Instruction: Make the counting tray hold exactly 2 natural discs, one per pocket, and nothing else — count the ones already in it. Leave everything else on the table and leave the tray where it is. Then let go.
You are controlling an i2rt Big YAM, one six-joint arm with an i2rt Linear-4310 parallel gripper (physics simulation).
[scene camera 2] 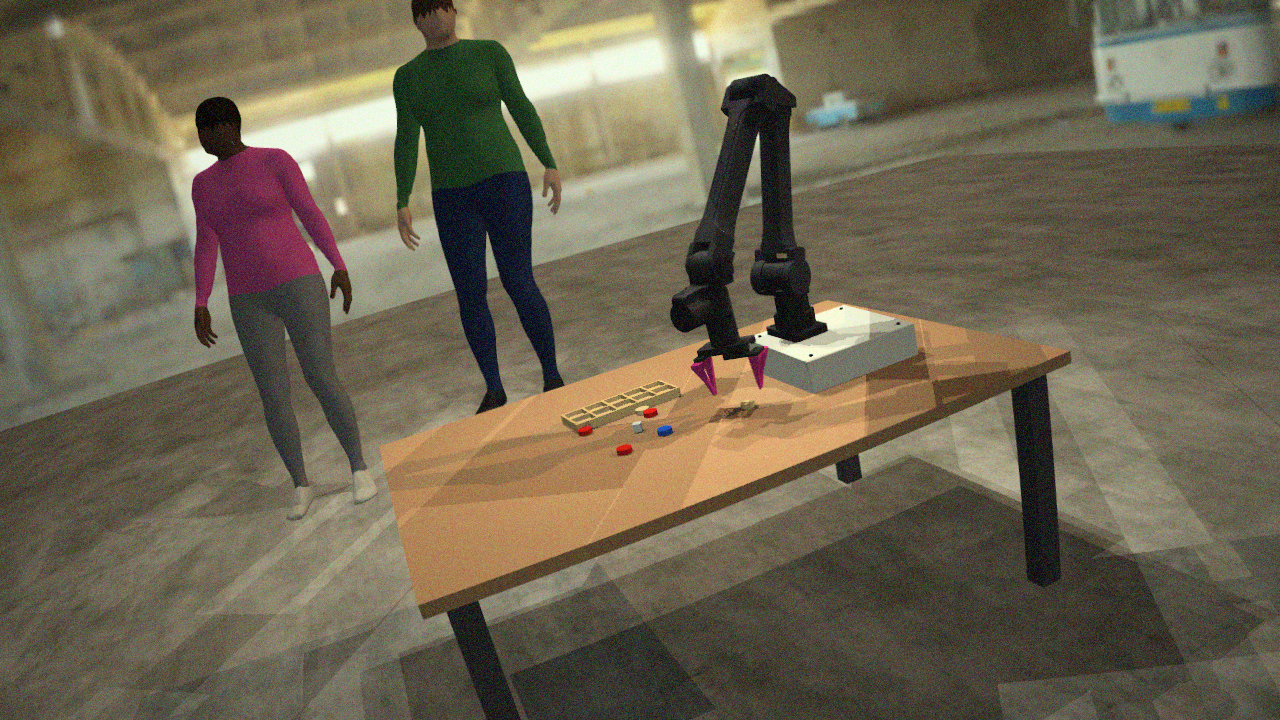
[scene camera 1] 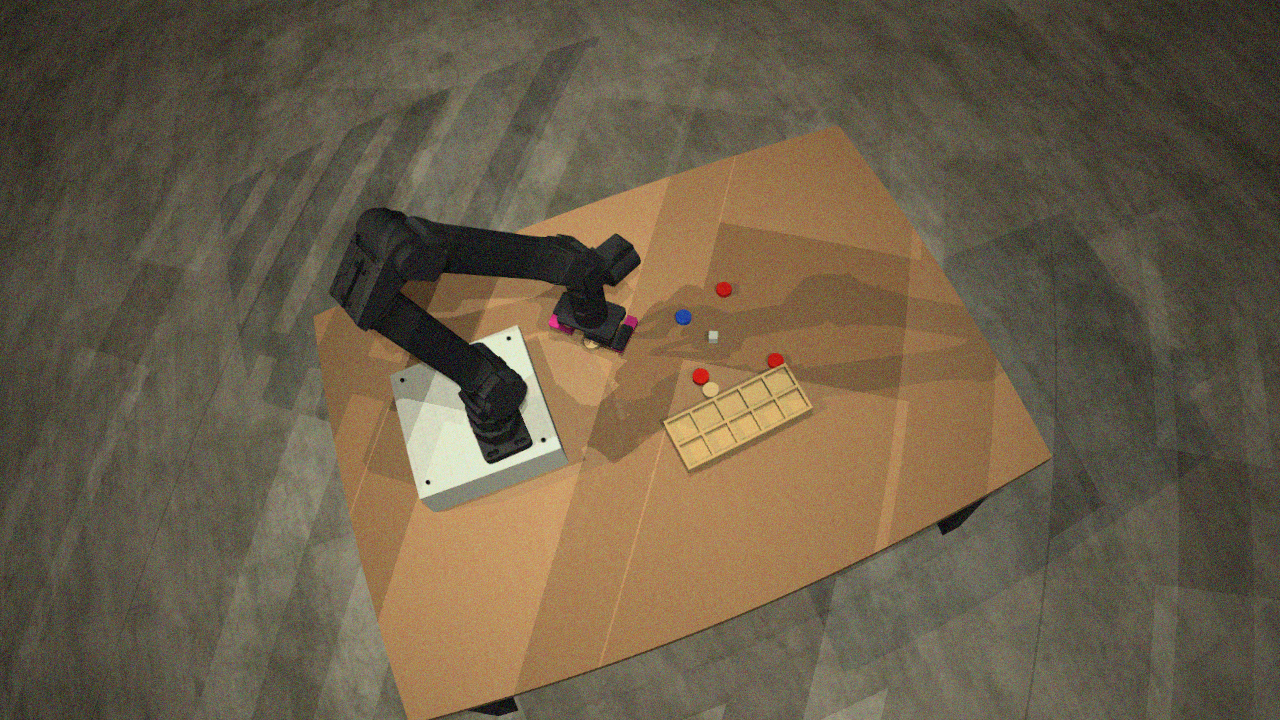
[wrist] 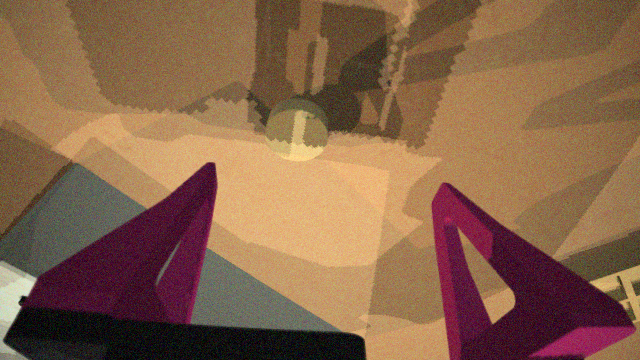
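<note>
The pale wooden counting tray [scene camera 1: 750,437] [scene camera 2: 614,415] shows no disc in its pockets; its corner shows at the right of the wrist view. One natural disc [scene camera 1: 710,389] [scene camera 2: 642,410] lies outside the tray, close by its long side and beside a red disc [scene camera 1: 700,376] [scene camera 2: 650,412]. Another natural disc [scene camera 1: 590,342] [scene camera 2: 748,405] [wrist: 297,131] lies on the table near the robot's base. My gripper [scene camera 1: 592,332] [scene camera 2: 737,390] [wrist: 330,183] is open and empty, above the table near this second disc. In the wrist view the disc appears beyond the fingertips, between their lines.
A red disc [scene camera 1: 775,360] [scene camera 2: 584,430] lies by the tray's far corner. Another red disc [scene camera 1: 724,289] [scene camera 2: 623,449], a blue disc [scene camera 1: 682,317] [scene camera 2: 664,430] and a small pale cube [scene camera 1: 713,336] [scene camera 2: 637,427] lie apart on the table. The white base box [scene camera 1: 447,447] [scene camera 2: 859,353] stands close to my gripper.
</note>
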